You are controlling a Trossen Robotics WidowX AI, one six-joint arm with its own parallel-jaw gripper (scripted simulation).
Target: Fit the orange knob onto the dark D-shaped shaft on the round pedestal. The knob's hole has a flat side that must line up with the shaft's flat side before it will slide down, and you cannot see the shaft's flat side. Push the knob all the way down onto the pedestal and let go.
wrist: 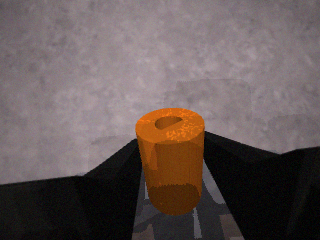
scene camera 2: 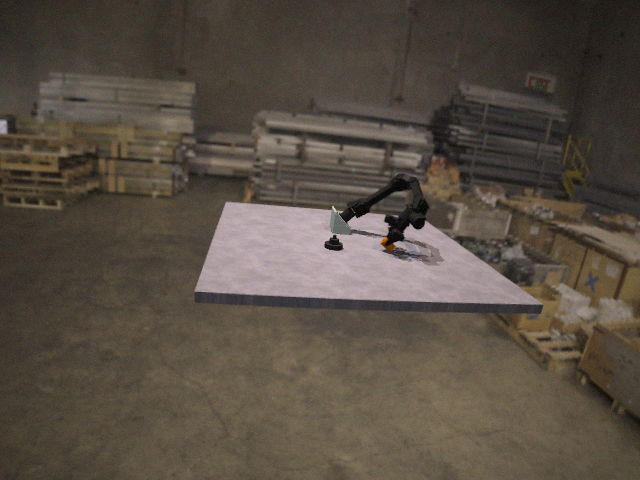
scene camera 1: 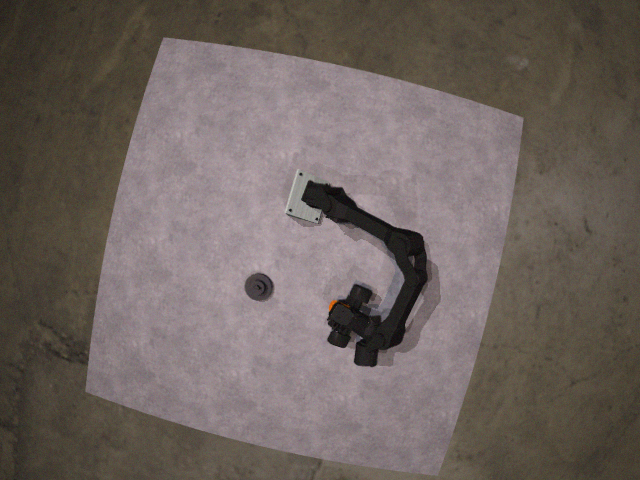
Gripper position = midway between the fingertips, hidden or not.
I see my gripper (scene camera 1: 336, 307) and an orange knob (wrist: 171, 141).
My gripper shows as well in the wrist view (wrist: 169, 140).
